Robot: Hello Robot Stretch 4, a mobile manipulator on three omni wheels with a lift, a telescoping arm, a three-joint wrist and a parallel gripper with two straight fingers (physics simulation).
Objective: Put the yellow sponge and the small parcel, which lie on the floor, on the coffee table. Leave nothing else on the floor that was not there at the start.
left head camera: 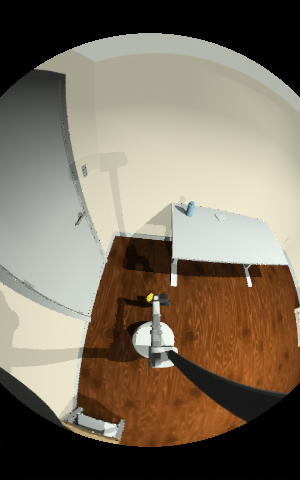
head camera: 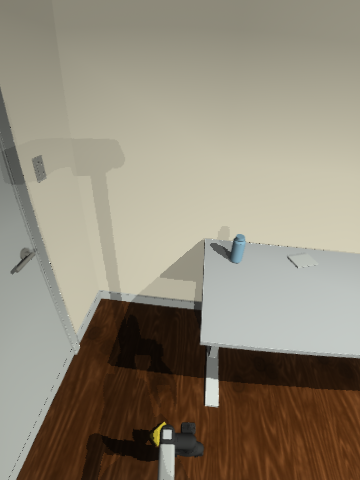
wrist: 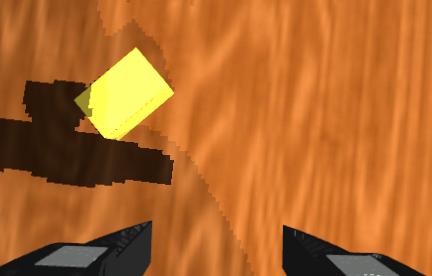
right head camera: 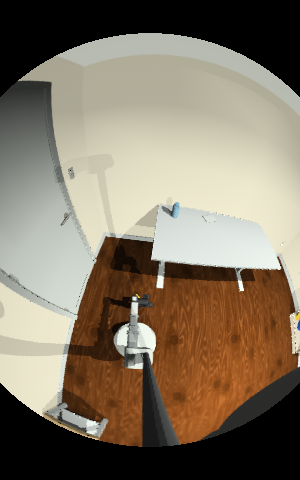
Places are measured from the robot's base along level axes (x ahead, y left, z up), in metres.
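Pixels of known places: gripper, between the fingertips: (wrist: 216, 243).
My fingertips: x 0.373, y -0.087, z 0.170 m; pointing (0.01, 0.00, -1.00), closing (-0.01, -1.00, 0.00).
Observation:
Ahead of a thing's pixels: the offset from my fingertips to its top centre. Level surfaces: height alone.
The yellow sponge @(0.127 m ahead, 0.122 m left, 0.153 m down) (head camera: 158, 434) (left head camera: 149, 297) (right head camera: 137, 296) (wrist: 131, 94) lies flat on the floor, turned at an angle. In the wrist view it is at the upper left, ahead and to the left of the gripper. My gripper (wrist: 216, 243) is open, pointing down above the floor, with bare floor between its fingertips; the sponge is not between them. In the head view the wrist partly hides the sponge. Part of the coffee table (left head camera: 120, 429) (right head camera: 101, 428), with white legs and a tan edge, shows at the lower left of both side head views. The small parcel does not show.
A white desk @(0.522 m up) (head camera: 280, 310) stands ahead on the right, with a blue bottle @(0.799 m ahead, 0.272 m right, 0.687 m up) (head camera: 238, 249) and a flat pale item @(0.809 m ahead, 0.694 m right, 0.532 m up) (head camera: 303, 260) on it. Its near leg (head camera: 212, 385) stands beyond the gripper. A grey door (head camera: 20, 350) is on the left. A pale container (right head camera: 295, 337) is at the far right.

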